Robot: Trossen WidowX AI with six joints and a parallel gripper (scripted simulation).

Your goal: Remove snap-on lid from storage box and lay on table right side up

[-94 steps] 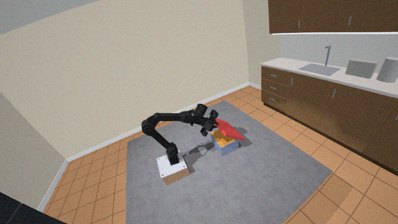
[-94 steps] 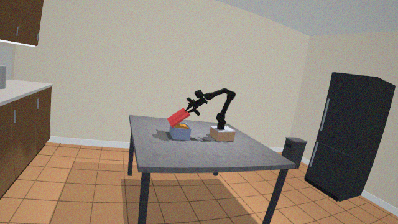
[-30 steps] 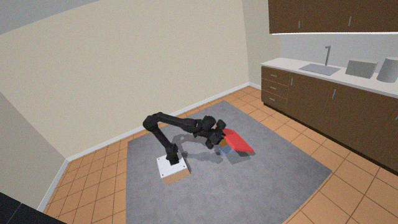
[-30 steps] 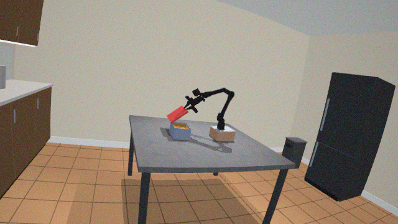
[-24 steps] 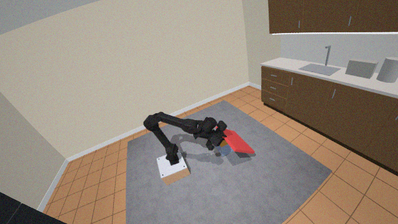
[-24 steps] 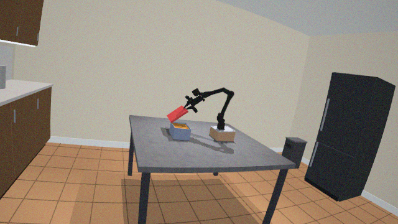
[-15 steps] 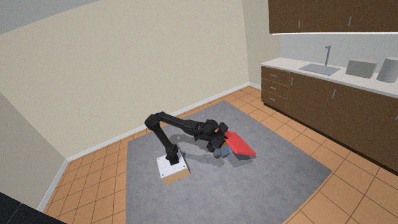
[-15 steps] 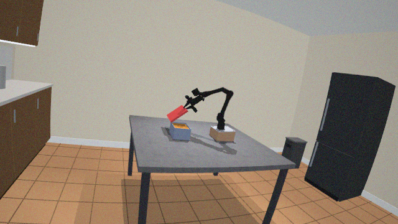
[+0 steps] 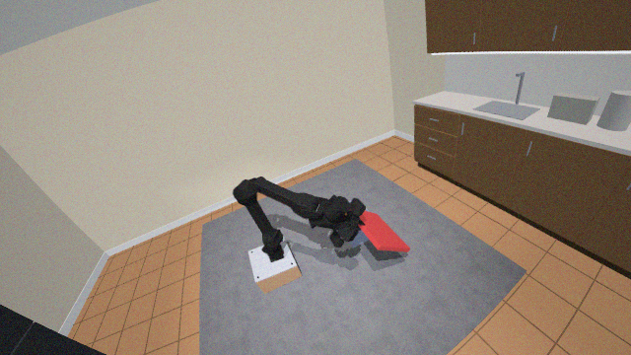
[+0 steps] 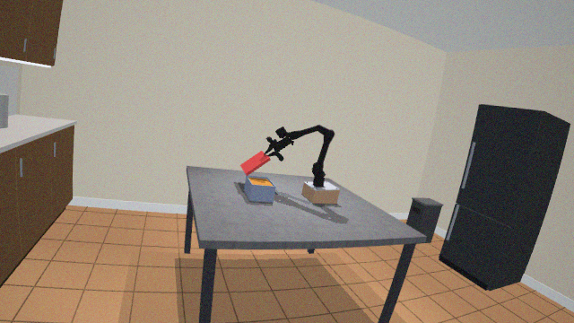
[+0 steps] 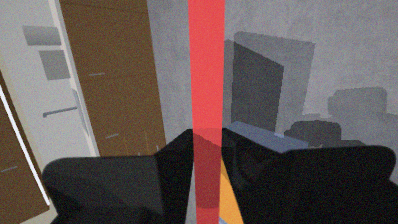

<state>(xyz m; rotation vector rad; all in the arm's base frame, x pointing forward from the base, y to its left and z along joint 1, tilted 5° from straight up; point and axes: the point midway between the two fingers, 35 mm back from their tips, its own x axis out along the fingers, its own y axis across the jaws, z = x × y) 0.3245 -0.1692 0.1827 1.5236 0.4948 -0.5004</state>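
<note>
The lid is 70 mm ahead of my gripper tip and 50 mm below it. Also, from my gripper tip: storage box (60 mm ahead, 200 mm to the left, 180 mm below).
</note>
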